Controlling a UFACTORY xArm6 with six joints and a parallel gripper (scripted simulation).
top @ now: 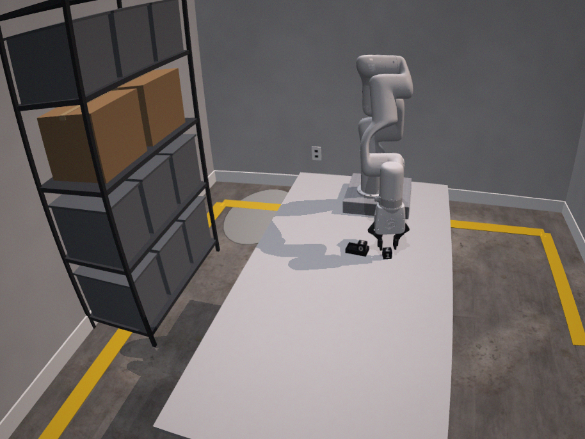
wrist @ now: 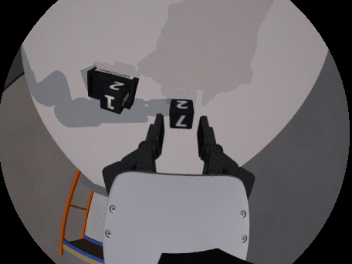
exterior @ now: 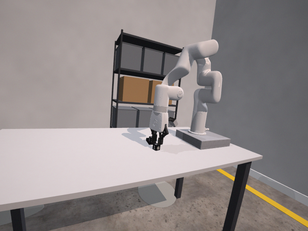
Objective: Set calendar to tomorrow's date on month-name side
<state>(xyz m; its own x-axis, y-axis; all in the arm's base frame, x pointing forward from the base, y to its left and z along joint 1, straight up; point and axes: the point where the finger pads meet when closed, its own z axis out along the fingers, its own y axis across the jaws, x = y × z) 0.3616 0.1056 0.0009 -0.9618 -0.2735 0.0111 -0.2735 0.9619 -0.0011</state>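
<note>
Now: hand 4 cm above the black cube.
</note>
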